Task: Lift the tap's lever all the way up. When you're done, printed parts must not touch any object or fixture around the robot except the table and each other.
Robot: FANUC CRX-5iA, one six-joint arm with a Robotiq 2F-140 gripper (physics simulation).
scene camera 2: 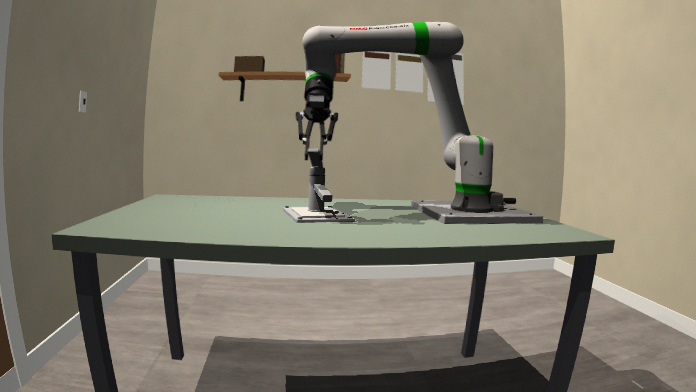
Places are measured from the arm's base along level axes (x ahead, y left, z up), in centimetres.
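Where they show: gripper, fingertip midpoint: [313,157]; arm's base, link origin: [471,209].
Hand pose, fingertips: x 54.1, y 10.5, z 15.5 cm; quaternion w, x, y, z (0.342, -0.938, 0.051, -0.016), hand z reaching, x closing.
Each offset is from my fingertips to the top centre of the thing. "*": to the spot under its first point. Level surfaces: height alone.
The grey tap {* dx -1.1, dy -8.0, dz -13.1 cm} [314,200] stands upright on a light square base plate {* dx +5.1, dy -9.4, dz -17.0 cm} [293,212] on the table. Its spout {dx -3.1, dy -3.3, dz -7.9 cm} [324,194] points toward the camera and slightly right. The tap's lever {* dx -1.0, dy -6.3, dz -1.3 cm} [315,161] is at the top of the body and rises from it, tilted slightly left toward its upper end. My gripper [314,154] points down above the tap and is shut on the lever, with a fingertip at each side of the lever's upper end. The fingers hide part of the lever, and the exact contact is too small to make out.
The green table {dz -17.8 cm} [200,225] carries the tap's plate and, at the right, the robot's base plate [490,218]. A wall shelf [285,76] with a brown box [249,64] is behind the arm. Papers [376,72] hang on the back wall.
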